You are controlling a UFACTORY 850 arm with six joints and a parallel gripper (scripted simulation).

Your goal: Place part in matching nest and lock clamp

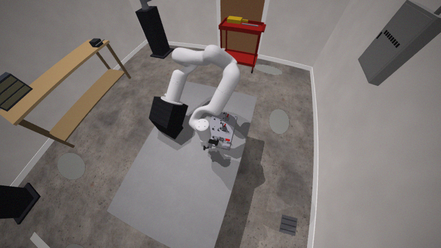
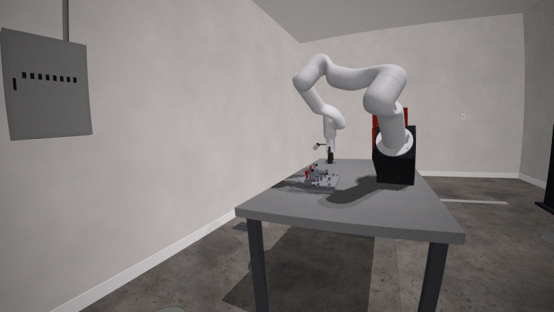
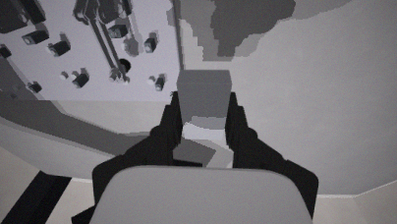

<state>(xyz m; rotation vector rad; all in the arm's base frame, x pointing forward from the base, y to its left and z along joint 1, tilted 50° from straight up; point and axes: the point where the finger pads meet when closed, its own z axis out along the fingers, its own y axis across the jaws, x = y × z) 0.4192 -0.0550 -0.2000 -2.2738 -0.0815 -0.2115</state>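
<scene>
The grey fixture plate lies 2 cm ahead of my hand, 21 cm to the left of it and 10 cm below it. Round my hand: grey block part: 1 cm below.
</scene>
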